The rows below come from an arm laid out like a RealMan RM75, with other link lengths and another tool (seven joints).
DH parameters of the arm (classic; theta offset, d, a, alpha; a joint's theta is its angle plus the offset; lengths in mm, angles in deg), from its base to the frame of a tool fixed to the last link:
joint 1: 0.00 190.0 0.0 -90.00
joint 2: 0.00 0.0 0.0 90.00
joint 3: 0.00 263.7 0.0 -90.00
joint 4: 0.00 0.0 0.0 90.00
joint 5: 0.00 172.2 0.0 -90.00
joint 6: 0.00 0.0 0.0 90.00
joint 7: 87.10 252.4 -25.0 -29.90
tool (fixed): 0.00 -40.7 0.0 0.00
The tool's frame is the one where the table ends.
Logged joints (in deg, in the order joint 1, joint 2, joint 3, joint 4, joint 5, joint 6, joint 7), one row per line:
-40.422, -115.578, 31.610, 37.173, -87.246, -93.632, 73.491
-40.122, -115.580, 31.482, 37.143, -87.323, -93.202, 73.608
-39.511, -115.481, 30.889, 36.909, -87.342, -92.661, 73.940
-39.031, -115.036, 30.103, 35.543, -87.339, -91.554, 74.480
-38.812, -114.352, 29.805, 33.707, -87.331, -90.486, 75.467
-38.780, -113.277, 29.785, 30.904, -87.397, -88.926, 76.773
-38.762, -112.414, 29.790, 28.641, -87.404, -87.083, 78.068
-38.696, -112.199, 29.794, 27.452, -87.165, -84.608, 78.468
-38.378, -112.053, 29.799, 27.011, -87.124, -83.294, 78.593
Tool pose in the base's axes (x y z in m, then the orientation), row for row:
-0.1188, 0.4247, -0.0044, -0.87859, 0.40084, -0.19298, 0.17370
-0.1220, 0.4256, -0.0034, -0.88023, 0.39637, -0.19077, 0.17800
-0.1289, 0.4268, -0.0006, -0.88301, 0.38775, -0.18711, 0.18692
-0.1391, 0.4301, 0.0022, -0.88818, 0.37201, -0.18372, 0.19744
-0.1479, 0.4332, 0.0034, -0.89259, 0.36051, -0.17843, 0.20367
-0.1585, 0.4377, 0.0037, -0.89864, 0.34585, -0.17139, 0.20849
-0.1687, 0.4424, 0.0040, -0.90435, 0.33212, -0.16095, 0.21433
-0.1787, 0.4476, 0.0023, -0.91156, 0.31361, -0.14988, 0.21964
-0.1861, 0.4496, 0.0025, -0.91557, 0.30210, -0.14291, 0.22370
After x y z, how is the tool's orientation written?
As a quaternion, x y z w.
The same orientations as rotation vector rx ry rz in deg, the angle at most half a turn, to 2 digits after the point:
-142.74, 65.12, -31.35
-142.67, 64.24, -30.92
-142.43, 62.54, -30.18
-142.45, 59.66, -29.47
-142.68, 57.63, -28.52
-143.27, 55.14, -27.33
-143.74, 52.79, -25.58
-144.48, 49.71, -23.76
-144.80, 47.78, -22.60

